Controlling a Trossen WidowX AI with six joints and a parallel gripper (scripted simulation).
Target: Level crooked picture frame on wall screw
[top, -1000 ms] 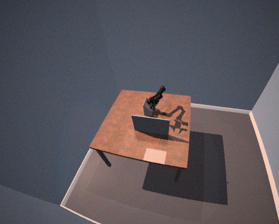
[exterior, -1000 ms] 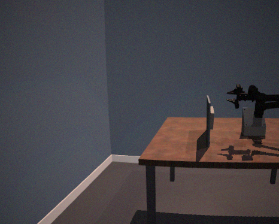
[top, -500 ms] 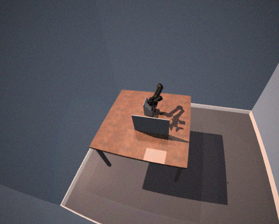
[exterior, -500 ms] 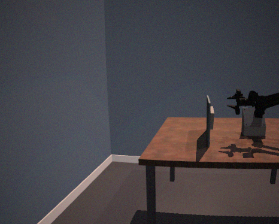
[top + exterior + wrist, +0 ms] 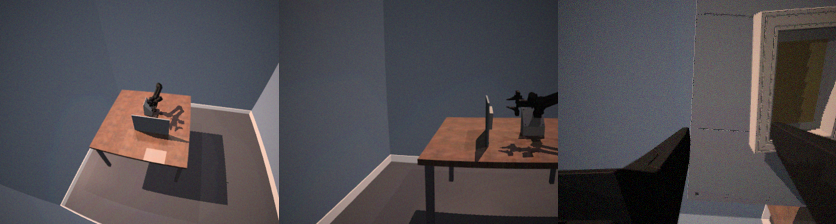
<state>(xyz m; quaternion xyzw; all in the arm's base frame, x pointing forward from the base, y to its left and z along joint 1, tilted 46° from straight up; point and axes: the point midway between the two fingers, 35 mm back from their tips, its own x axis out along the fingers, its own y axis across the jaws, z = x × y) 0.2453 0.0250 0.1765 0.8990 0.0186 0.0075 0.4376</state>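
Now: the picture frame 13 cm ahead of my gripper tip and 11 cm below it. Also, from my gripper tip: grey wall panel 14 cm ahead, 1 cm to the right, 12 cm below.
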